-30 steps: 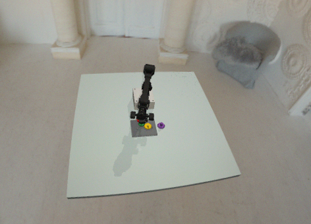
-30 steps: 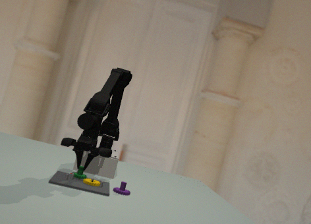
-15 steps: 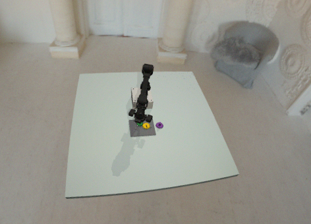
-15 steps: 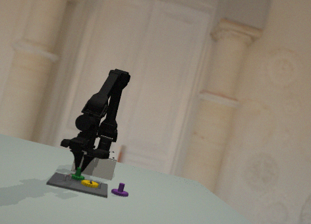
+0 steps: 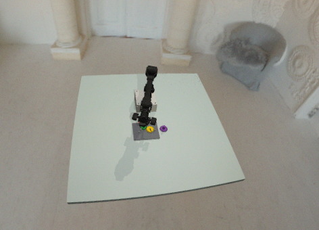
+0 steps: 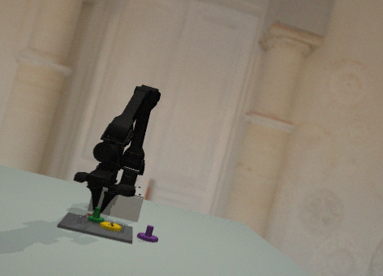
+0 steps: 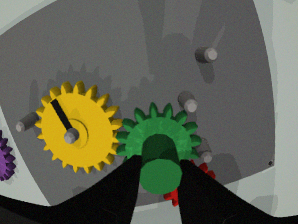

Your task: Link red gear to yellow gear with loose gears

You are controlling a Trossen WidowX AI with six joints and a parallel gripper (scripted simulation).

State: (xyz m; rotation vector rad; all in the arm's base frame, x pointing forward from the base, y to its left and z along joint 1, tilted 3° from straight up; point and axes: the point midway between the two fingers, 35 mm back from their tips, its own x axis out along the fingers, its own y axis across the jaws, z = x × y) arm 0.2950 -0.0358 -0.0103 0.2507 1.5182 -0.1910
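The green gear is 10 mm below my gripper tip. The rest, counted from my gripper tip: yellow gear: 20 mm ahead, 50 mm to the left, 30 mm below; then purple gear: 170 mm to the left, 30 mm below; then red gear: 40 mm behind, 20 mm to the right, 30 mm below.
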